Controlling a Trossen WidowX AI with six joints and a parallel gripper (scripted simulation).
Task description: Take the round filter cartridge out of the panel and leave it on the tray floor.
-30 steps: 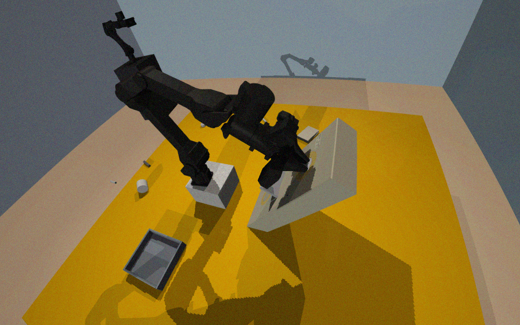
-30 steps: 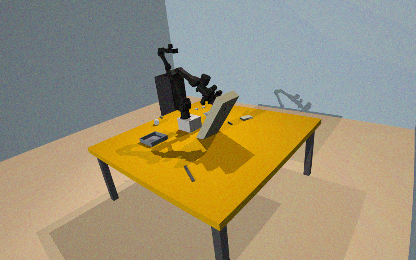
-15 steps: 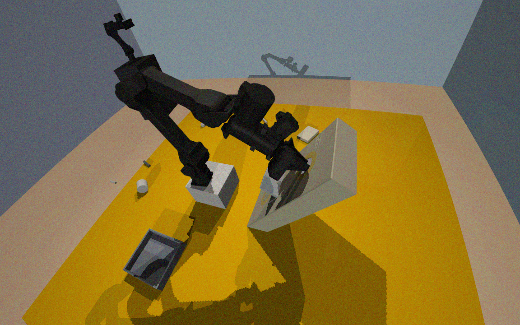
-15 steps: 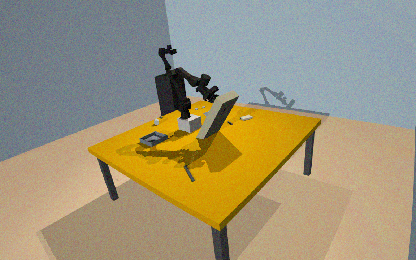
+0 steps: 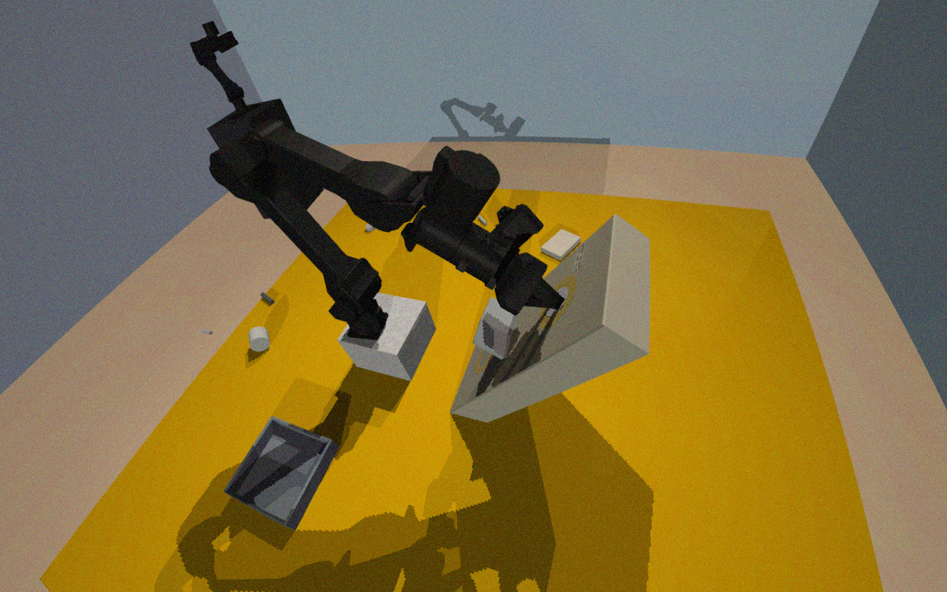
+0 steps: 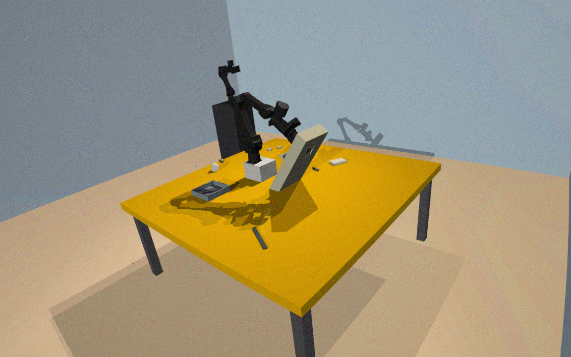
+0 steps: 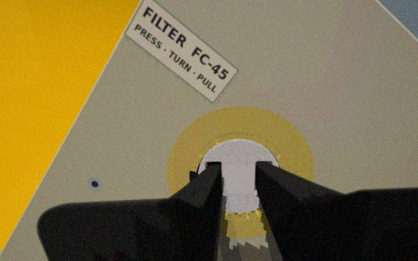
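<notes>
The beige service panel lies 40 mm behind my gripper tip and 80 mm below it. Also, from my gripper tip: tray 470 mm behind, 220 mm to the right, 230 mm below; flat white pad 400 mm to the left, 230 mm below; round grey filter cartridge 10 mm ahead, 10 mm below.
</notes>
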